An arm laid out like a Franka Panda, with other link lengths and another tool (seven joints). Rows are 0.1 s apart.
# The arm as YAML. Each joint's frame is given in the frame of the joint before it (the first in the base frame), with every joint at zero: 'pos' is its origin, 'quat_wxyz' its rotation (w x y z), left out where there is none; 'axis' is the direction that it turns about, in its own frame. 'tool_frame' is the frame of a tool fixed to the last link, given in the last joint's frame.
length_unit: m
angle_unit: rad
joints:
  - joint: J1
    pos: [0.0, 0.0, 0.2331]
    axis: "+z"
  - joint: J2
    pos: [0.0, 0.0, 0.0]
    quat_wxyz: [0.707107, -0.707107, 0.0, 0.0]
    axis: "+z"
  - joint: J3
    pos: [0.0, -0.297, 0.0]
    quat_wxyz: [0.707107, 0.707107, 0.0, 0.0]
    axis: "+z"
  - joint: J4
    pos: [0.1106, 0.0, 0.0]
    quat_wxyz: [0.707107, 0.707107, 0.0, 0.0]
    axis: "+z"
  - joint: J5
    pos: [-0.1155, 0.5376, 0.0]
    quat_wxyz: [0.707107, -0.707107, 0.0, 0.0]
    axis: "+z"
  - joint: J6
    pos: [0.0, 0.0, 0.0]
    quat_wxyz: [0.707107, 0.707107, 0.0, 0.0]
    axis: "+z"
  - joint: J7
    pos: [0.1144, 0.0, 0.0]
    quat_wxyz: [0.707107, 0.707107, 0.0, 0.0]
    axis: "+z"
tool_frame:
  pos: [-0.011, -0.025, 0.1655]
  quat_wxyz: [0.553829, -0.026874, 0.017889, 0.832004]
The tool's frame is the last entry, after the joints.
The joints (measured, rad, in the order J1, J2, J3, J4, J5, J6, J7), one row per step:
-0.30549 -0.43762 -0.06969 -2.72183 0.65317 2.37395 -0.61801
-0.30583 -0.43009 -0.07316 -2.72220 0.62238 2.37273 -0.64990
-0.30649 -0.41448 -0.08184 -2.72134 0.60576 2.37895 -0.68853
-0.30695 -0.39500 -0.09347 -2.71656 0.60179 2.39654 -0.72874
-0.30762 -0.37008 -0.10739 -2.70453 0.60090 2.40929 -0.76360
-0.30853 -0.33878 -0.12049 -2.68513 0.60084 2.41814 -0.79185
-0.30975 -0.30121 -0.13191 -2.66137 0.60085 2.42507 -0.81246
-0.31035 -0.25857 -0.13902 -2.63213 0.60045 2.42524 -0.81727
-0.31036 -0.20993 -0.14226 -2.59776 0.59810 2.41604 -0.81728
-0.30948 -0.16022 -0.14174 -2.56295 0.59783 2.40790 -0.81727
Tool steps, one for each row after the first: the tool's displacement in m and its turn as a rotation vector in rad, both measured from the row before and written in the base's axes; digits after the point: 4 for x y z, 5 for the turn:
-0.0034 -0.0021 -0.0059 -0.02750 0.00455 0.04544
-0.0035 -0.0055 -0.0089 -0.01974 0.00038 0.03401
-0.0016 -0.0088 -0.0076 -0.01804 -0.01011 0.01951
-0.0002 -0.0104 -0.0068 -0.01198 -0.00743 0.01222
0.0016 -0.0109 -0.0067 -0.00874 -0.00333 0.00759
0.0025 -0.0108 -0.0082 -0.00613 0.00277 0.00256
0.0045 -0.0083 -0.0088 0.00062 0.01211 -0.00396
0.0057 -0.0055 -0.0106 0.00586 0.02087 0.00125
0.0067 -0.0032 -0.0114 0.00571 0.02063 0.00395

